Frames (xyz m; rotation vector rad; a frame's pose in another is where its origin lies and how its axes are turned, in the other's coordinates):
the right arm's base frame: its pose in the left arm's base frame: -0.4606 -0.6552 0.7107 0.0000 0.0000 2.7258
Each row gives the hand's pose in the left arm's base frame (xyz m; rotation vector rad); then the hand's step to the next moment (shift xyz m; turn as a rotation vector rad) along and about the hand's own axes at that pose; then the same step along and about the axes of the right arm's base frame.
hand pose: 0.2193 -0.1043 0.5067 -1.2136 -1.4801 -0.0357
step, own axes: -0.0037 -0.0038 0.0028 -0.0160 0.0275 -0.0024
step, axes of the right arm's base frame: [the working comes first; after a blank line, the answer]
step, axes of the left arm's base frame: -0.0053 -0.0024 -0.0015 0.0170 0.0010 -0.0270

0.0039 0.0043 -0.0015 -0.0151 -0.0078 -0.0270
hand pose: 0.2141 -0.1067 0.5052 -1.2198 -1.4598 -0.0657
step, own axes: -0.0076 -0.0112 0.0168 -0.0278 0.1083 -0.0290
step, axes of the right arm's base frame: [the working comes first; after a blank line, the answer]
step, axes of the left arm's base frame: -0.0210 0.0010 -0.0048 0.0882 0.0133 -0.0733

0.0196 0.0076 -0.0048 -0.0753 -0.0478 -0.0733
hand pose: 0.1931 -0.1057 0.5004 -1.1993 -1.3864 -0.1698
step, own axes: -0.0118 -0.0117 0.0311 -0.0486 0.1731 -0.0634
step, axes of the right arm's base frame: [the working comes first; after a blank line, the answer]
step, axes of the left arm's base frame: -0.0317 0.0107 -0.0111 0.1510 0.0069 -0.1162

0.0333 0.0030 -0.0111 -0.1353 -0.0673 -0.1162
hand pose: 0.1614 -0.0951 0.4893 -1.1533 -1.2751 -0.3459
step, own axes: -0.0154 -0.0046 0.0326 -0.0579 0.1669 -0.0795
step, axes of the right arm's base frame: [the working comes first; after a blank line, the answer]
step, axes of the left arm's base frame: -0.0269 0.0189 -0.0156 0.1523 -0.0125 -0.1191

0.0322 -0.0064 -0.0156 -0.1443 -0.0501 -0.1191
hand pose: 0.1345 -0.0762 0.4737 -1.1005 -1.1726 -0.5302
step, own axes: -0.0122 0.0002 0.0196 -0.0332 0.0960 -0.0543
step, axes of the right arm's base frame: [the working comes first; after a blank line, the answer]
step, axes of the left arm's base frame: -0.0131 0.0151 -0.0115 0.0916 -0.0148 -0.0683

0.0181 -0.0085 -0.0115 -0.0897 -0.0235 -0.0683
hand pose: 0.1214 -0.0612 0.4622 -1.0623 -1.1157 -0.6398
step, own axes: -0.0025 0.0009 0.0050 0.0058 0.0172 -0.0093
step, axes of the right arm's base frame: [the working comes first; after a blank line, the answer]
step, axes of the left arm's base frame: -0.0021 0.0047 -0.0023 0.0203 -0.0012 -0.0012

0.0038 -0.0035 -0.0023 -0.0191 -0.0071 -0.0012
